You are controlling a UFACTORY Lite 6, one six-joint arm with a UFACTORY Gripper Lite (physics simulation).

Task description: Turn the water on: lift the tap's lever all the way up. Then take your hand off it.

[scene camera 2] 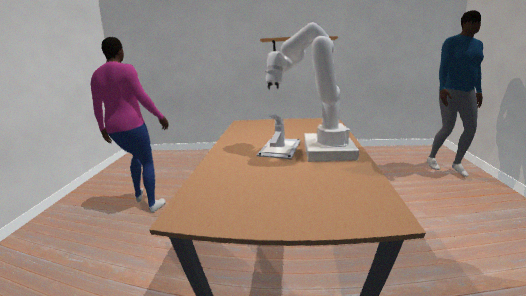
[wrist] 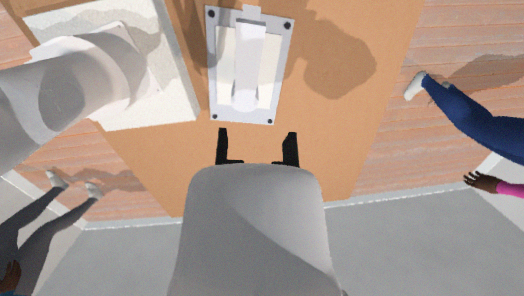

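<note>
The grey tap (scene camera 2: 280, 132) stands upright on its base plate (scene camera 2: 287, 149) (wrist: 211, 75), left of the robot's base in the scene view. Its lever (scene camera 2: 275, 118) (wrist: 251, 52) sits on top of the body and slants upward, its free end toward the left in the scene view; the exact angle is too small to tell. In the wrist view the lever hides most of the tap body. My gripper (scene camera 2: 273, 87) (wrist: 257, 133) is open and empty, with the fingers wide apart. It hangs well above the lever, and a gap shows between them; nothing touches the lever.
The robot's base block (scene camera 2: 332, 154) (wrist: 180, 90) stands beside the tap plate on the wooden table (scene camera 2: 285, 200) (wrist: 340, 150). A wall shelf (scene camera 2: 266, 39) is behind the arm. A person in pink (scene camera 2: 117, 95) stands at the left, and one in blue (scene camera 2: 461, 65) at the right.
</note>
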